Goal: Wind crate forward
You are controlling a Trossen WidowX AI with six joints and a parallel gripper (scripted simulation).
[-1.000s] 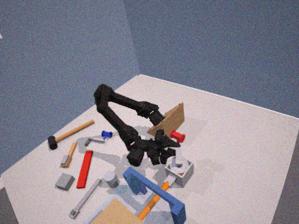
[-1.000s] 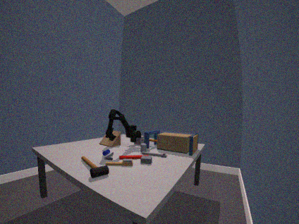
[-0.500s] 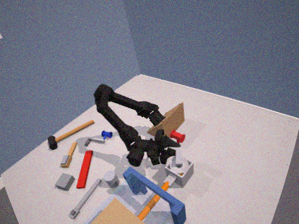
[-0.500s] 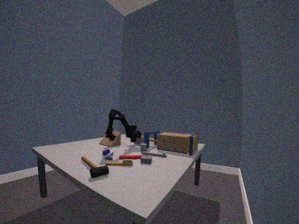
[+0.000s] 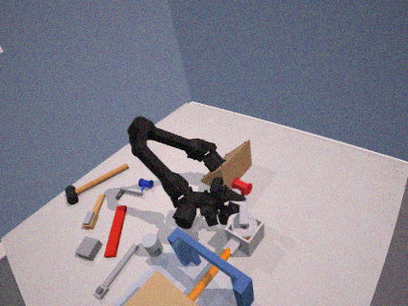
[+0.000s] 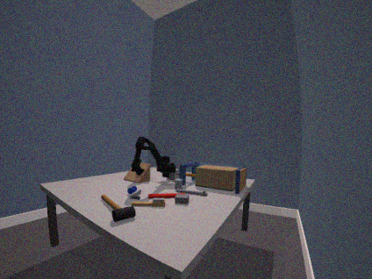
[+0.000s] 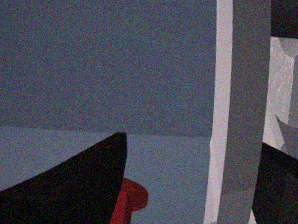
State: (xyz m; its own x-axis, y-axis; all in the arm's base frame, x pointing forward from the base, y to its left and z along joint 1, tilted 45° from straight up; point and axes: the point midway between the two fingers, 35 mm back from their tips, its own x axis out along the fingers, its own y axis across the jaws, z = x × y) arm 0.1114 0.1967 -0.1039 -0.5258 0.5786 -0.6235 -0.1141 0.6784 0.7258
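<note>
My gripper tip is now 20 mm to the left of the winch handle and 10 mm above it. The rest, counted from my gripper tip: red knob: 40 mm to the right, 30 mm behind, 20 mm above; then grey winch: 100 mm below, 30 mm ahead, 20 mm to the left; then blue steel frame: 200 mm ahead, 50 mm to the left, 20 mm below.
</note>
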